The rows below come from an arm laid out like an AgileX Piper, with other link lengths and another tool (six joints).
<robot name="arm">
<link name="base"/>
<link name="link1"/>
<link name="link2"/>
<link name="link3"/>
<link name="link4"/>
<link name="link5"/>
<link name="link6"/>
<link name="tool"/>
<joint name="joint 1" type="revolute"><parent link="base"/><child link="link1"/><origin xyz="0 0 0.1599"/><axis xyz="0 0 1"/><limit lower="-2.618" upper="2.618"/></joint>
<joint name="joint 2" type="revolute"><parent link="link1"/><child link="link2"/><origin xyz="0 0 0"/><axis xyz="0 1 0"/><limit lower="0" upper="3.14"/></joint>
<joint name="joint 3" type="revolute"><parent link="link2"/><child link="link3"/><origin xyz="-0.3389 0 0.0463"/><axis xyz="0 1 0"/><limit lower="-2.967" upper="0"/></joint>
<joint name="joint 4" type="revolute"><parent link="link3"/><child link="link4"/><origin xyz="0.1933 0 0.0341"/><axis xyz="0.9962 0 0.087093"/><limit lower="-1.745" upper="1.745"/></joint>
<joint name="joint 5" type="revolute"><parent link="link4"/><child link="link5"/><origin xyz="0 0 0"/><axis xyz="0 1 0"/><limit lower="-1.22" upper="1.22"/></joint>
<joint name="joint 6" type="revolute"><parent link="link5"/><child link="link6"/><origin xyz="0.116 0 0.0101"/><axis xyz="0.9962 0 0.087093"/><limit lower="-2.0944" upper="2.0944"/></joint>
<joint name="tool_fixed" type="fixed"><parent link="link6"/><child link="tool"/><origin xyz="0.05 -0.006 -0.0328" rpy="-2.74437 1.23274 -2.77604"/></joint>
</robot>
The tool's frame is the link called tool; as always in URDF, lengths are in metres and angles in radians.
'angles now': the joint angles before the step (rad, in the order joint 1, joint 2, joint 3, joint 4, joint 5, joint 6). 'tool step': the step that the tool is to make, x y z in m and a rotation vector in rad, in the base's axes. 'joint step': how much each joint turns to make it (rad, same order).
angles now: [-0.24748, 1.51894, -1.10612, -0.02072, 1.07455, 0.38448]
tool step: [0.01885, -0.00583, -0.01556, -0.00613, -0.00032, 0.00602]
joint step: [-0.00001, 0.06772, -0.00002, -0.00649, -0.06958, -0.00223]
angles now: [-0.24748, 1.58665, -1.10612, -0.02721, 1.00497, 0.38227]
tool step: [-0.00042, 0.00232, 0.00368, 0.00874, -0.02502, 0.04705]
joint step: [-0.00001, -0.01582, -0.00002, 0.02721, -0.00695, -0.05818]
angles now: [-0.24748, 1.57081, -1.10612, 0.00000, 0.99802, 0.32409]
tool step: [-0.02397, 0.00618, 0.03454, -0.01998, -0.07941, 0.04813]
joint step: [0.00002, -0.13135, -0.03143, 0.01285, 0.08118, -0.05281]
